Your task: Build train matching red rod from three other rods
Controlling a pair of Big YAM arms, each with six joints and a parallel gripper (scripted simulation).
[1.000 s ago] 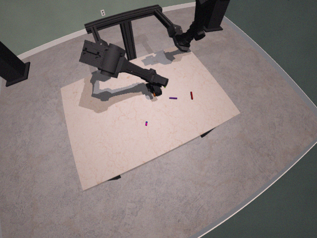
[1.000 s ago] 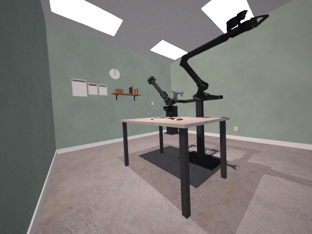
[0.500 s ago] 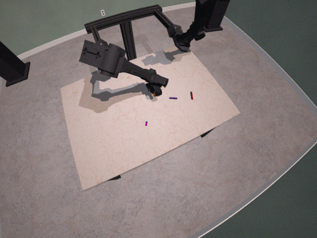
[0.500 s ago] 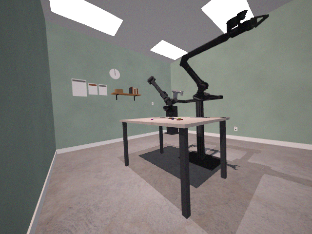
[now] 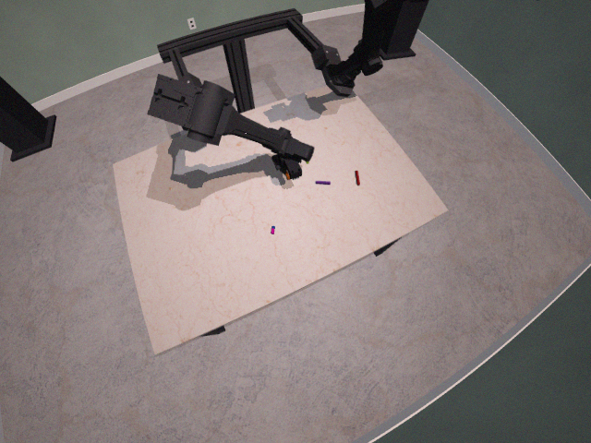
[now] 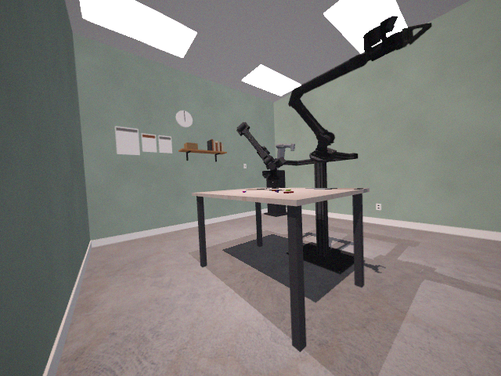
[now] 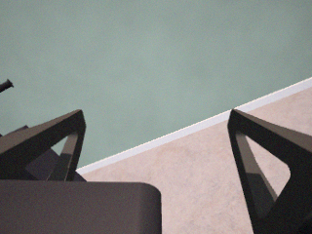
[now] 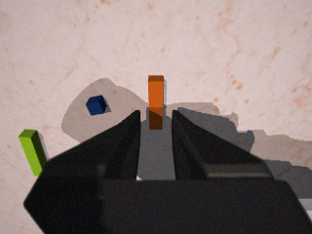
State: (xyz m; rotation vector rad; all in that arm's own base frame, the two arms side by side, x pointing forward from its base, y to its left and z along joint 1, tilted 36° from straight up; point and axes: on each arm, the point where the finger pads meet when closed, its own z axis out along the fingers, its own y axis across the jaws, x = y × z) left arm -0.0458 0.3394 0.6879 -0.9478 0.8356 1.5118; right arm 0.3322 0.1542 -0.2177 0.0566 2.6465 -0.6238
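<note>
Now: right hand 20 mm above the orange rod. The rest, counted from my right hand: purple rod (90 mm ahead, 130 mm to the left, 20 mm below); then magenta rod (220 mm ahead, 130 mm to the right, 20 mm below); then lime rod (50 mm behind, 110 mm to the left, 20 mm below).
</note>
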